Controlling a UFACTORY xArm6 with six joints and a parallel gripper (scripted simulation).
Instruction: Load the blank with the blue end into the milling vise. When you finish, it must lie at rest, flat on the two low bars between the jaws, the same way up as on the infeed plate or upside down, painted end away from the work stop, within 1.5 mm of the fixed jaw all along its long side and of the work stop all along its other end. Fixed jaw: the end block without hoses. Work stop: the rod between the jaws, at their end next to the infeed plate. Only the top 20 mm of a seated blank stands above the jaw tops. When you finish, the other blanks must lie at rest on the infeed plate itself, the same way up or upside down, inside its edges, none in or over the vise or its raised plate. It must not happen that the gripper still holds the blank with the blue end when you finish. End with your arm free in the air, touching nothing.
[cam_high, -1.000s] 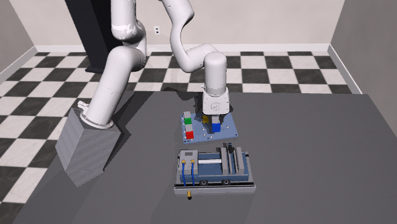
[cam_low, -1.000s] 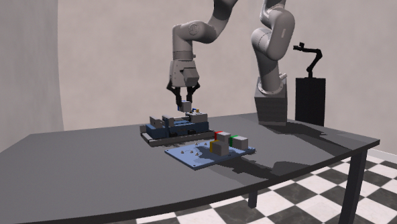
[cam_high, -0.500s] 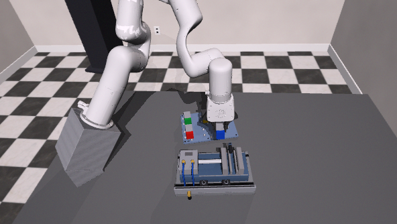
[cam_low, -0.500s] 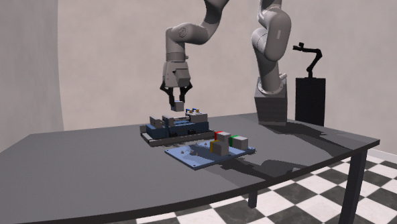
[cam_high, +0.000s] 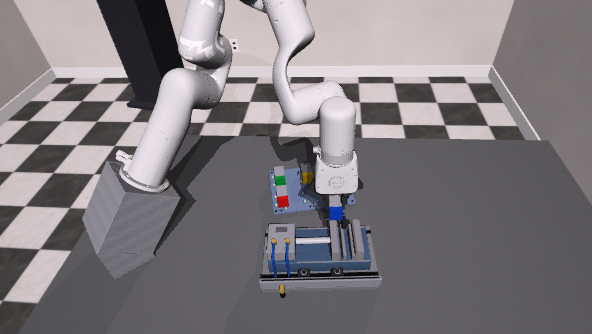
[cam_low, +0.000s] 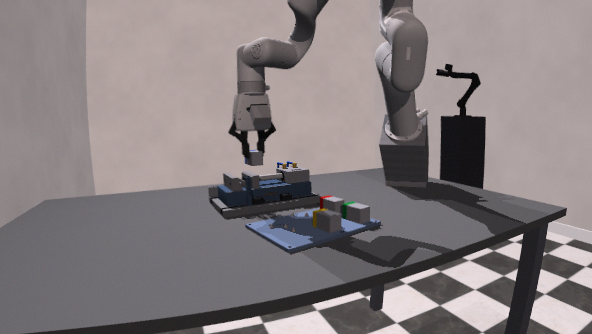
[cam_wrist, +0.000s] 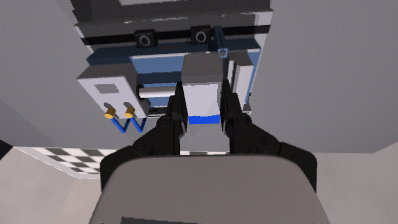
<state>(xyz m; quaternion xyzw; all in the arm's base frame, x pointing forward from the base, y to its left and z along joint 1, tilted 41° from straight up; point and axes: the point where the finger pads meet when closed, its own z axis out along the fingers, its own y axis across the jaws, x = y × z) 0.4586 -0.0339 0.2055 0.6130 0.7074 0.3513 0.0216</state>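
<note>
The fixed jaw lies 90 mm below my hand, 70 mm ahead of it and 40 mm to the right of it. Round my hand: blue-ended blank (20 mm below); moving jaw (90 mm below, 50 mm to the right, 10 mm ahead); hose block (120 mm behind, 90 mm to the right, 90 mm below).
</note>
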